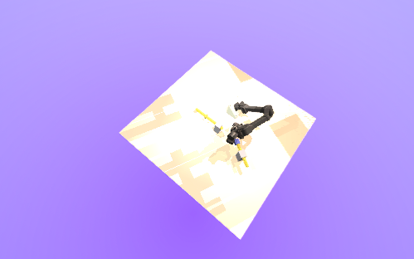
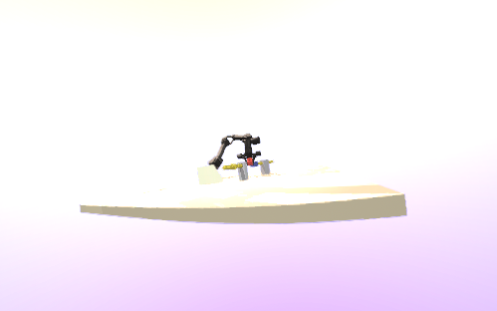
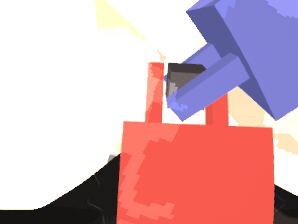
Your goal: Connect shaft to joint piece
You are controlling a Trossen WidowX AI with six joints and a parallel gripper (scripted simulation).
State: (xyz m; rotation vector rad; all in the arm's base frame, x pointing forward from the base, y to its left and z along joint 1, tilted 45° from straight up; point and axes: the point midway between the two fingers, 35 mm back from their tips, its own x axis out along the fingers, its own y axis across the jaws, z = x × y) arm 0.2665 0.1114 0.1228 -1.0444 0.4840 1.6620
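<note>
My gripper tip is now 10 mm past the red joint piece, 20 mm to the right of it and 30 mm below it.
</note>
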